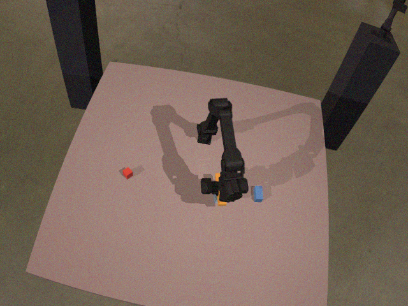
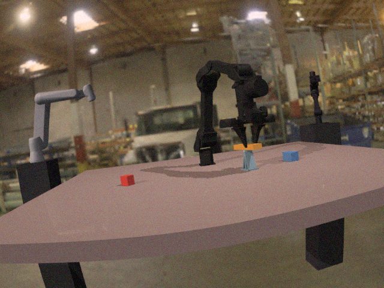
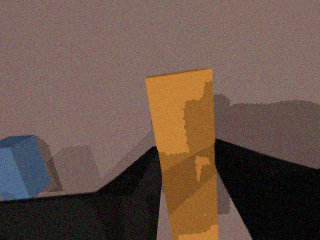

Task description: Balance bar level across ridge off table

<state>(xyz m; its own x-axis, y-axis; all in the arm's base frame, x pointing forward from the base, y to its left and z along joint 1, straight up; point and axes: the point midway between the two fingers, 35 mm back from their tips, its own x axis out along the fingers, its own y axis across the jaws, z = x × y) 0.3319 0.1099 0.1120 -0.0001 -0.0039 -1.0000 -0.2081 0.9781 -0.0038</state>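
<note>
The orange bar is 3 cm behind my gripper tip and 1 cm to the right of it. From my gripper tip the other things lie so: blue block: 17 cm to the left, 7 cm behind, 6 cm below; red cube: 42 cm to the right, 6 cm below, 5 cm behind.
</note>
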